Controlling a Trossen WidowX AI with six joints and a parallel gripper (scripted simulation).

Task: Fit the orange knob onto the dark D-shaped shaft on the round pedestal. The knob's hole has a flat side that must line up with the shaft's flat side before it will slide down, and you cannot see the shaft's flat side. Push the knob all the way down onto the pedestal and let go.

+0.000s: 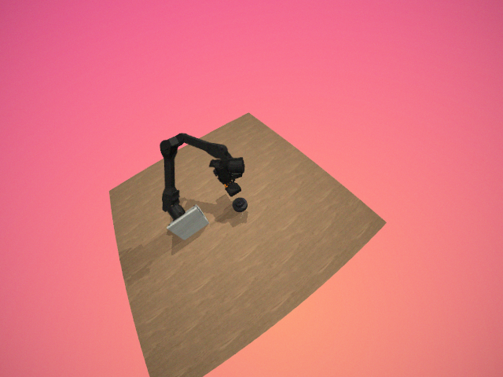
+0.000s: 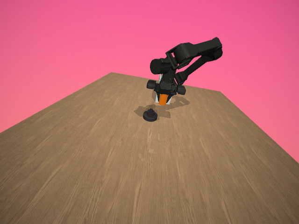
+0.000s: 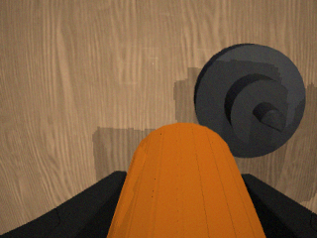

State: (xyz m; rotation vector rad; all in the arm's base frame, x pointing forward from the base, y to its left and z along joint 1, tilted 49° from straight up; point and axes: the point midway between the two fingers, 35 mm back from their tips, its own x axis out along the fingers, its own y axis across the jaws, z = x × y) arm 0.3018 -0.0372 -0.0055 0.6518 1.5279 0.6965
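Right now my gripper tip is 1 cm short of the dark round pedestal, 5 cm to the left of it and 8 cm above it. Round my gripper tip: orange knob (2 cm above).
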